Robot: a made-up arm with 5 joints.
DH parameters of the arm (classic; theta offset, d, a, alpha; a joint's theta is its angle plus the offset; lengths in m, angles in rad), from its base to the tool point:
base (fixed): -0.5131 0 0.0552 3.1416
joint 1: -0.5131 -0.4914 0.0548 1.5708
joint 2: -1.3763 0 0.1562 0
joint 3: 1.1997 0 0.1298 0
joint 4: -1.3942 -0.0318 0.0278 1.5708
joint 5: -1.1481 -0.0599 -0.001 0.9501
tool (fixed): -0.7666 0.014 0 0
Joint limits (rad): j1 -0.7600..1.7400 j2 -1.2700..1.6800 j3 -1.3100..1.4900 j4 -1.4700..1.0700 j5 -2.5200..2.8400
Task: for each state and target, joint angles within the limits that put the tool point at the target. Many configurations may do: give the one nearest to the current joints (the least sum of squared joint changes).
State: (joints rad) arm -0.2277 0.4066 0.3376 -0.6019 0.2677
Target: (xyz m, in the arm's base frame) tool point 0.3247 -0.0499 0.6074
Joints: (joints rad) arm -0.0562 0.1369 0.4588 -0.6488 0.2696
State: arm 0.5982 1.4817 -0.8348 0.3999 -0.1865
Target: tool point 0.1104 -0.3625 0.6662
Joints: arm 1.2887 0.6664 -1.0115 0.5000 -0.1836
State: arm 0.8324 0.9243 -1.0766 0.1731 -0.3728
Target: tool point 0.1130 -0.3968 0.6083
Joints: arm 1.3126 0.9780 -1.1189 0.1523 -0.3498
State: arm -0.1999 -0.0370 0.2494 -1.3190 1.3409
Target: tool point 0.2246 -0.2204 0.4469
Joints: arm 0.6649 0.7916 0.8470 -1.1079 1.2895
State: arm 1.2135 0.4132 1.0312 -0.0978 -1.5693
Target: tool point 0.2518 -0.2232 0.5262
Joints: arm 0.6924 0.3090 0.5975 -0.1925 -1.6031
